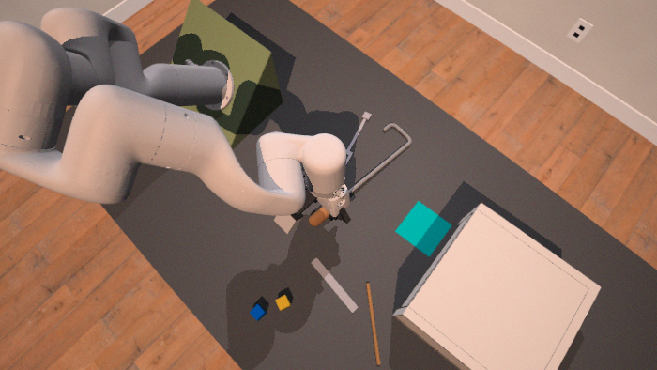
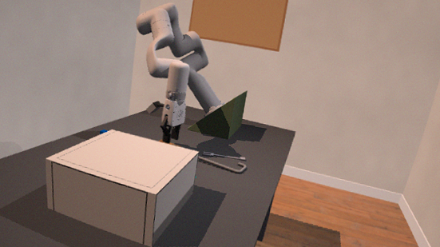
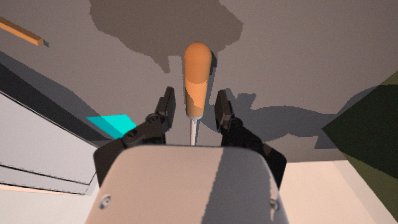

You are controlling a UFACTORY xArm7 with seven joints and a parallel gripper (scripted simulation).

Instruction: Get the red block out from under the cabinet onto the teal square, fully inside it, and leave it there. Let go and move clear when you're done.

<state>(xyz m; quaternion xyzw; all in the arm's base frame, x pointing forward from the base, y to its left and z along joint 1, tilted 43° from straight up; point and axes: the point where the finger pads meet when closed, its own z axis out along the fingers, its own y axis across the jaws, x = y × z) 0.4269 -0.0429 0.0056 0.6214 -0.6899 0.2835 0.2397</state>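
Now: the hook tool 13 cm to the left of my hand, 5 cm below it and 2 cm behind it. From my hand the other things lie so: flat grey strip: 13 cm ahead, 12 cm to the right, 6 cm below; then grey forked tool: 21 cm to the left, 9 cm behind, 6 cm below; then yellow cube: 23 cm to the right, 7 cm ahead, 5 cm below.
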